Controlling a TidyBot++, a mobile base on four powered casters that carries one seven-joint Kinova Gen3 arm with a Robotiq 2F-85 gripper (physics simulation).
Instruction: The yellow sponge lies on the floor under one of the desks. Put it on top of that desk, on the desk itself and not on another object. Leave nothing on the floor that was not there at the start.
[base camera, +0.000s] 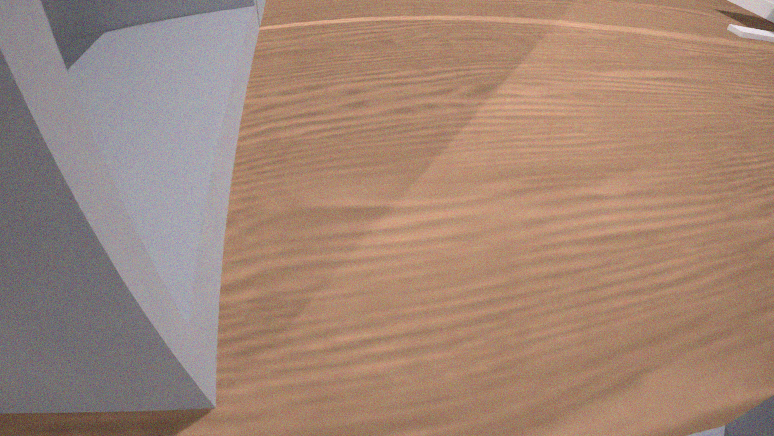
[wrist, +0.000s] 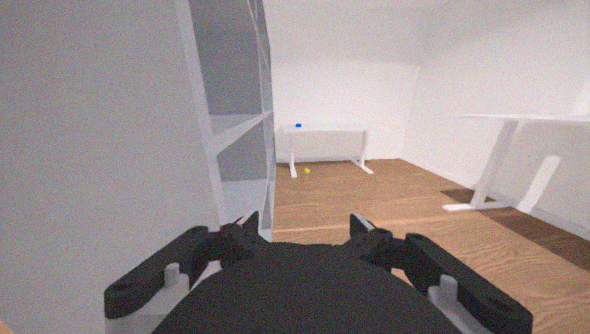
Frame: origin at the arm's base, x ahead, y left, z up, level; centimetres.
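Where they show: gripper, fingertip midpoint: (wrist: 303, 222).
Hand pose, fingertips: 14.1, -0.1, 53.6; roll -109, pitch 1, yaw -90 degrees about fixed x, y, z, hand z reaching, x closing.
Note:
After its pixels a point has its place, as x, y, z.
The yellow sponge (wrist: 307, 170) {251.3, -8.4, -35.3} is a small spot on the floor (wrist: 340, 195) {179.5, -47.0, -39.6} in the wrist view, far off, under the white desk (wrist: 330, 128) {250.5, -41.4, 32.4} at the back wall, a little right of that desk's left leg. A small blue object (wrist: 298, 125) {269.5, 6.6, 34.9} rests on the top of that desk, toward its left end. My gripper (wrist: 303, 222) {14.1, -0.1, 53.6} is open and empty, far from the sponge and the desk. The sponge does not show in the base camera view.
A grey shelf unit (wrist: 216, 190) {24.8, 14.2, 50.9} (base camera: 102, 216) {24.9, 14.2, -17.7} stands close on the left, its side panel very near my gripper. A second white desk (wrist: 530, 118) {120.2, -152.4, 55.2} stands at the right, its foot (wrist: 457, 207) {153.2, -163.1, -37.1} on the floor. A white foot (base camera: 750, 33) {150.0, -157.2, -37.5} shows at the top right of the base view.

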